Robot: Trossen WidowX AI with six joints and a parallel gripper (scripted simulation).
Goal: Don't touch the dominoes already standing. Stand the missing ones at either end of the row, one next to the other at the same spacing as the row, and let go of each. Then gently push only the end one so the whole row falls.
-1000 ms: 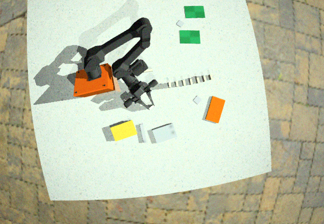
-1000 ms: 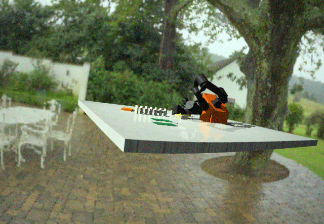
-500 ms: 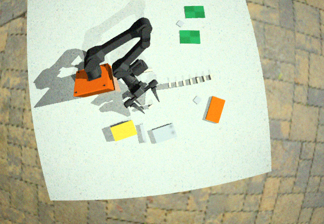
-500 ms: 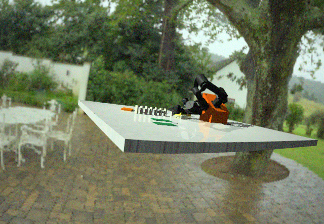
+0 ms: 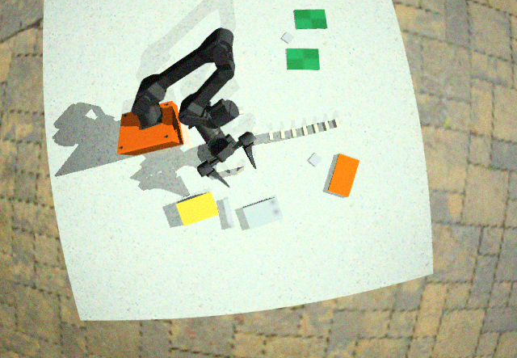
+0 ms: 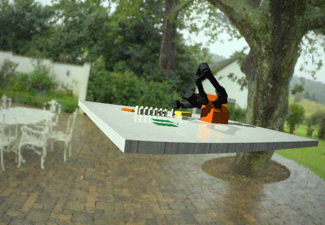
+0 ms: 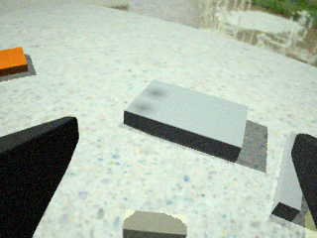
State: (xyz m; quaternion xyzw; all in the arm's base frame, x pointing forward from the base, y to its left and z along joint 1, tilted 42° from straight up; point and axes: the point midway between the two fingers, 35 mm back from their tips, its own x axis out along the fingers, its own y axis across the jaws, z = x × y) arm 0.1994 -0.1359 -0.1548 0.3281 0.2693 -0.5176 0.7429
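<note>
The grey block lies 3 cm ahead of my gripper tip, 12 cm to the right of it and 7 cm below it. From my gripper tip the other things lie so: yellow block (16 cm behind, 5 cm to the right, 6 cm below); then orange block (30 cm ahead, 8 cm to the right, 7 cm below); then grey bar (7 cm behind, 9 cm to the right, 7 cm below).
</note>
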